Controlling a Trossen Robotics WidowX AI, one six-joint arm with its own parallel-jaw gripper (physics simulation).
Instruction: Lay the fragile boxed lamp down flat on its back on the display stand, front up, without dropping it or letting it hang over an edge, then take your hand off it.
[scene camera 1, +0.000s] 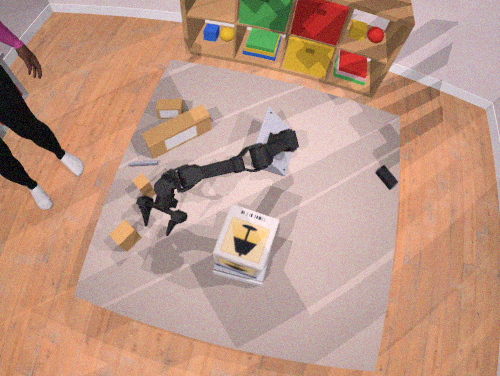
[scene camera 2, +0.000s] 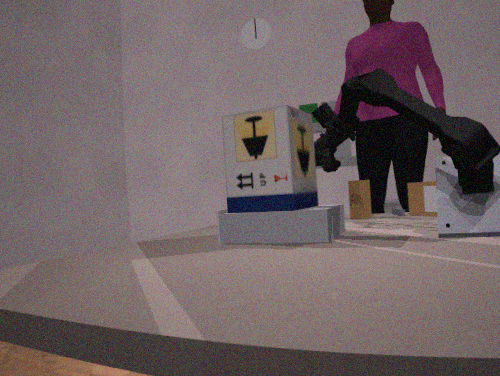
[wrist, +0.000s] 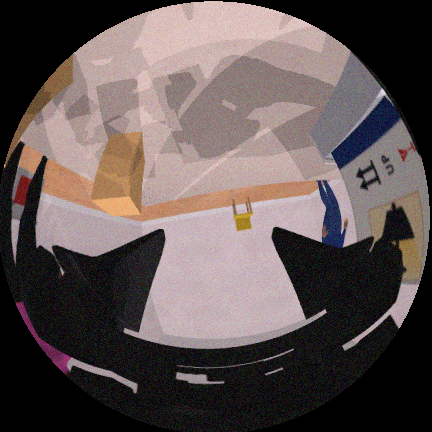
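Where they show: gripper, fingertip midpoint: (scene camera 1: 156, 230) (wrist: 219, 233); arm's base, origin of the base link: (scene camera 1: 272, 142) (scene camera 2: 476, 181).
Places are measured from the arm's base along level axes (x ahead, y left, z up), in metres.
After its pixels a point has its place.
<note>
The boxed lamp (scene camera 1: 245, 240) @[y 0.006, x 0.479, z 0.198 m] (scene camera 2: 257, 175) @[y 0.086, x 0.470, z 0.047 m] (wrist: 385, 185) is a white box with a dark blue band, resting on the grey display stand (scene camera 2: 275, 227) @[y 0.105, x 0.427, z -0.071 m] (wrist: 345, 105) @[y -0.083, x 0.450, z -0.069 m]. The blue band is lowest, against the stand. One lamp picture faces up, others show on the sides; the up arrows lie sideways, pointing left in scene camera 2. There the box's visible bottom edge lies within the stand's edges; its far side is hidden. My gripper (scene camera 1: 158, 230) @[y -0.307, x 0.512, z 0.072 m] (wrist: 219, 233) @[y -0.307, x 0.512, z 0.072 m] is open and empty, apart from the box, to its left in scene camera 1.
Small cartons (scene camera 1: 125, 235) @[y -0.436, x 0.559, z 0.014 m] (scene camera 1: 143, 185) @[y -0.438, x 0.349, z 0.023 m] lie near my gripper, and a long carton (scene camera 1: 177, 131) @[y -0.401, x 0.069, z 0.004 m] and another carton (scene camera 1: 169, 108) @[y -0.497, x -0.055, z -0.027 m] lie farther back. A thin grey object (scene camera 1: 143, 163) @[y -0.522, x 0.217, z -0.086 m] lies at the left, a black block (scene camera 1: 386, 177) @[y 0.559, x -0.043, z -0.071 m] at the right. A person stands beyond the mat (scene camera 1: 340, 300).
</note>
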